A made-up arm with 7 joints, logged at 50 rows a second.
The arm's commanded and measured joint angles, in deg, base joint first. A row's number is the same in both.
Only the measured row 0 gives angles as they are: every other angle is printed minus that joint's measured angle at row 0.
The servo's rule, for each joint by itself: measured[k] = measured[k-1] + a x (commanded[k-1-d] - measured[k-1]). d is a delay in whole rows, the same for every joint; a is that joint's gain. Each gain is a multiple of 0.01, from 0.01 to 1. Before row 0 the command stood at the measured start. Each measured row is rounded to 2 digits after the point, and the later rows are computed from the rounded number. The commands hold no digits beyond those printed.
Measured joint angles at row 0:
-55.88 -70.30 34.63 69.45 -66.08 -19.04 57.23
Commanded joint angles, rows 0 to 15:
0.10 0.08 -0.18 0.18 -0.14 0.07 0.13
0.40 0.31 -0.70 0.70 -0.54 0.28 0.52
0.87 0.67 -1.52 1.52 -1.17 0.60 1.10
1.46 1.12 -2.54 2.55 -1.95 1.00 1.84
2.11 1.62 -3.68 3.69 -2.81 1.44 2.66
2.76 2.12 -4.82 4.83 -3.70 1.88 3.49
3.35 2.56 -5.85 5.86 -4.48 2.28 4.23
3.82 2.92 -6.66 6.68 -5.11 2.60 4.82
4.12 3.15 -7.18 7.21 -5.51 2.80 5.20
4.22 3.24 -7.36 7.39 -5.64 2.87 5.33
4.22 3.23 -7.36 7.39 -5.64 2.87 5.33
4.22 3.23 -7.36 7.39 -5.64 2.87 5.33
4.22 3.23 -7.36 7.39 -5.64 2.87 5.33
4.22 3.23 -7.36 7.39 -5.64 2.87 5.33
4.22 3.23 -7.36 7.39 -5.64 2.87 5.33
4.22 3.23 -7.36 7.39 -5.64 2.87 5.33
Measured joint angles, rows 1 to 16:
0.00 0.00 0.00 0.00 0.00 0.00 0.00
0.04 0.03 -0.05 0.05 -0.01 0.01 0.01
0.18 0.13 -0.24 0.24 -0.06 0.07 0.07
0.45 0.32 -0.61 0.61 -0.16 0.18 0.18
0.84 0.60 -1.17 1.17 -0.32 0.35 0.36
1.34 0.96 -1.90 1.90 -0.54 0.58 0.61
1.89 1.37 -2.75 2.75 -0.82 0.85 0.93
2.46 1.79 -3.65 3.65 -1.15 1.15 1.29
2.99 2.19 -4.52 4.53 -1.51 1.45 1.68
3.43 2.53 -5.29 5.31 -1.87 1.73 2.07
3.74 2.78 -5.89 5.91 -2.21 1.97 2.43
3.93 2.94 -6.32 6.34 -2.52 2.16 2.75
4.04 3.04 -6.62 6.64 -2.80 2.31 3.03
4.11 3.11 -6.83 6.86 -3.06 2.43 3.28
4.15 3.15 -6.98 7.01 -3.29 2.52 3.51
4.18 3.18 -7.09 7.12 -3.50 2.59 3.71
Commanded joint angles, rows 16 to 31:
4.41 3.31 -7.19 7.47 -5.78 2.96 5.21
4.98 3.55 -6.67 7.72 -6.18 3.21 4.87
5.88 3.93 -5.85 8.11 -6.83 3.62 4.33
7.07 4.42 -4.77 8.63 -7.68 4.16 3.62
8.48 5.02 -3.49 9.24 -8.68 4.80 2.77
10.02 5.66 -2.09 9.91 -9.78 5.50 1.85
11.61 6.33 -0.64 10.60 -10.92 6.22 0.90
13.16 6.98 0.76 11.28 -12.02 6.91 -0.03
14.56 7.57 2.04 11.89 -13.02 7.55 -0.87
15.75 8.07 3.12 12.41 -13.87 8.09 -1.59
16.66 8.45 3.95 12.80 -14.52 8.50 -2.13
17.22 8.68 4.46 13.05 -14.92 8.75 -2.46
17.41 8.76 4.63 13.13 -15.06 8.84 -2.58
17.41 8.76 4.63 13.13 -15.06 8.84 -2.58
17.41 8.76 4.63 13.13 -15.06 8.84 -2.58
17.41 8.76 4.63 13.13 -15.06 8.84 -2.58
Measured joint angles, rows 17 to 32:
4.20 3.20 -7.17 7.20 -3.69 2.65 3.89
4.28 3.24 -7.18 7.28 -3.88 2.72 4.04
4.55 3.35 -7.03 7.41 -4.09 2.82 4.13
5.07 3.55 -6.69 7.61 -4.34 2.99 4.15
5.85 3.85 -6.13 7.91 -4.64 3.24 4.09
6.88 4.26 -5.36 8.30 -5.00 3.57 3.94
8.10 4.75 -4.41 8.77 -5.43 3.98 3.71
9.47 5.30 -3.32 9.30 -5.92 4.45 3.40
10.91 5.89 -2.14 9.87 -6.47 4.97 3.02
12.33 6.48 -0.93 10.46 -7.06 5.51 2.59
13.66 7.04 0.24 11.03 -7.67 6.05 2.13
14.83 7.53 1.32 11.54 -8.29 6.56 1.66
15.76 7.93 2.23 11.98 -8.89 7.02 1.21
16.40 8.22 2.93 12.31 -9.45 7.40 0.79
16.79 8.41 3.42 12.55 -9.95 7.70 0.42
17.03 8.53 3.77 12.72 -10.41 7.94 0.09

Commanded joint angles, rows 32 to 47:
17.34 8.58 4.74 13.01 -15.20 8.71 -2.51
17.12 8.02 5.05 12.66 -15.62 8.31 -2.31
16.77 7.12 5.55 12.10 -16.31 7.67 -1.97
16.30 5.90 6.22 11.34 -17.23 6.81 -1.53
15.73 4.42 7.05 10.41 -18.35 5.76 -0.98
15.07 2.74 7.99 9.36 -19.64 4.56 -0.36
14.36 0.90 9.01 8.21 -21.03 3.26 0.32
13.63 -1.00 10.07 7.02 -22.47 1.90 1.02
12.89 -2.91 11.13 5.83 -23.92 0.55 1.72
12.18 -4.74 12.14 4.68 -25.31 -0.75 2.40
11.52 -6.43 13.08 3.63 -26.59 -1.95 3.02
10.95 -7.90 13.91 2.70 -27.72 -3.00 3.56
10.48 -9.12 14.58 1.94 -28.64 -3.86 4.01
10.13 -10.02 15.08 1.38 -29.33 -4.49 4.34
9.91 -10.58 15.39 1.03 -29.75 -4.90 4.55
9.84 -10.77 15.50 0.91 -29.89 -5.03 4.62
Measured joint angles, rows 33 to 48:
17.18 8.61 4.02 12.84 -10.83 8.13 -0.20
17.24 8.60 4.23 12.89 -11.22 8.25 -0.45
17.19 8.40 4.47 12.82 -11.62 8.26 -0.65
17.03 7.95 4.78 12.61 -12.04 8.14 -0.80
16.75 7.23 5.20 12.24 -12.51 7.86 -0.88
16.35 6.25 5.74 11.71 -13.04 7.42 -0.89
15.85 5.02 6.39 11.03 -13.63 6.82 -0.83
15.27 3.58 7.15 10.21 -14.30 6.07 -0.70
14.63 1.98 8.00 9.28 -15.04 5.19 -0.51
13.95 0.27 8.91 8.28 -15.84 4.22 -0.26
13.26 -1.48 9.85 7.24 -16.69 3.18 0.03
12.58 -3.21 10.79 6.19 -17.58 2.10 0.36
11.94 -4.85 11.69 5.18 -18.49 1.03 0.71
11.37 -6.34 12.53 4.24 -19.40 0.00 1.07
10.89 -7.63 13.27 3.41 -20.29 -0.94 1.43
10.51 -8.66 13.88 2.72 -21.14 -1.77 1.77

